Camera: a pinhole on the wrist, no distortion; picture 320 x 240 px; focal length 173.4 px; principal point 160.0 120.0 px. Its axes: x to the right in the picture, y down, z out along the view. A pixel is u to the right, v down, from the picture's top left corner.
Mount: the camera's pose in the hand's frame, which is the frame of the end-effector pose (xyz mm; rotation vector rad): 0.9 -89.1 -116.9 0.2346 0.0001 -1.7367
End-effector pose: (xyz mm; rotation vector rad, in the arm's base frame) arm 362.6 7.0 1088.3 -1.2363 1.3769 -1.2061
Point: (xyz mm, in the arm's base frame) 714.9 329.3 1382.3
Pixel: 242 28
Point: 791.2 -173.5 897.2
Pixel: 49 178
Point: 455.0 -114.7 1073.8
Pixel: 31 233
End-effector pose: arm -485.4 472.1 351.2 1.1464 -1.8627 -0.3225
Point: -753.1 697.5 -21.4
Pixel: 108 20
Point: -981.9 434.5 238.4
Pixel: 35 144
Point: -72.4 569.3 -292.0
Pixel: outside the picture
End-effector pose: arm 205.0 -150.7 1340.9 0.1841 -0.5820 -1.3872
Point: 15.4 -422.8 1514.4
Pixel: outside the picture
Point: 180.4 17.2 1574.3
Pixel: 38 77
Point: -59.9 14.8 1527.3
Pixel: 151 97
